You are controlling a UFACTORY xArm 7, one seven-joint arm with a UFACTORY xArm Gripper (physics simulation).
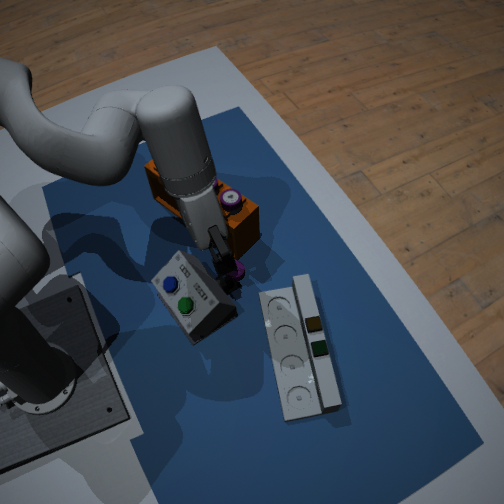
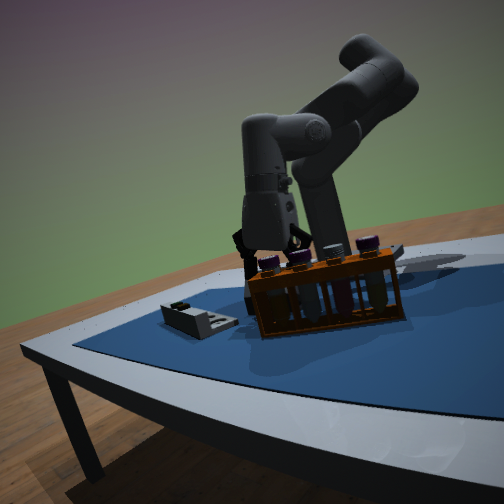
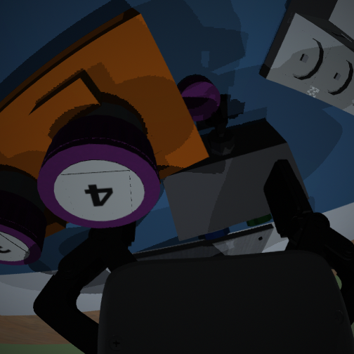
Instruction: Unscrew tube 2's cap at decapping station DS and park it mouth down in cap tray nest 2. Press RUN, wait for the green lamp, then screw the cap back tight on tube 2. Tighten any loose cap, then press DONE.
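Note:
Tube 2's purple cap (image 1: 239, 270) (image 3: 200, 96) sits on its tube at the decapping station, between the orange rack (image 1: 247, 225) (image 2: 320, 273) (image 3: 123, 70) and the grey button box (image 1: 202, 320) (image 3: 218, 197). My gripper (image 1: 227, 272) (image 2: 270, 252) (image 3: 203, 175) is open and empty. It hangs low beside the rack's end, close to that cap but apart from it. Cap 4 (image 1: 231, 198) (image 3: 98, 191) sits on its tube in the rack, by my left finger. The grey cap tray (image 1: 272, 320) (image 2: 197, 320) (image 3: 284, 49) has several empty nests.
The button box carries a blue button (image 1: 170, 284) and a green button (image 1: 185, 305). A strip beside the tray holds a brown lamp (image 1: 313, 324) and a dark green lamp (image 1: 319, 348). Other purple caps (image 2: 367, 243) stand in the rack. The arm's base plate (image 1: 75, 400) lies at the left.

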